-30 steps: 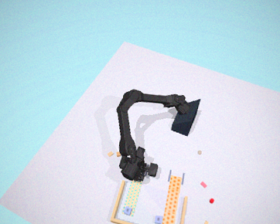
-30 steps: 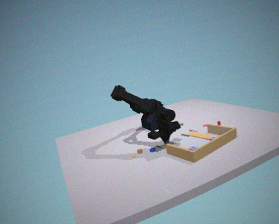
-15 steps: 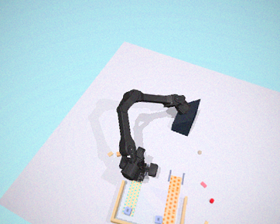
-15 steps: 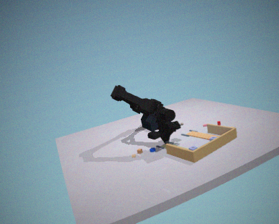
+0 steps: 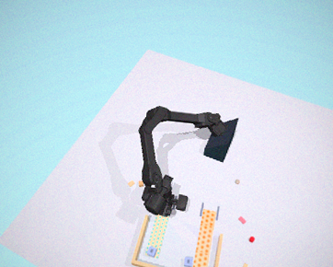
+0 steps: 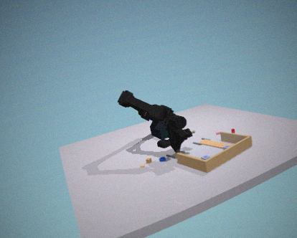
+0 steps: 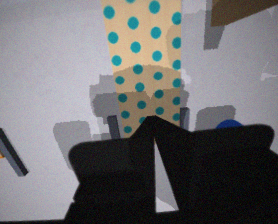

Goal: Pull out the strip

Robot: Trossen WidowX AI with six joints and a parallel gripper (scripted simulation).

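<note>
My gripper tip is now 9 cm short of the dotted strip and 3 cm to the right of it. From my gripper tip the other things lie so: blue disc: 9 cm to the right; then red piece: 6 cm behind, 38 cm to the left, 1 cm above; then pink block: 12 cm behind, 31 cm to the left.
</note>
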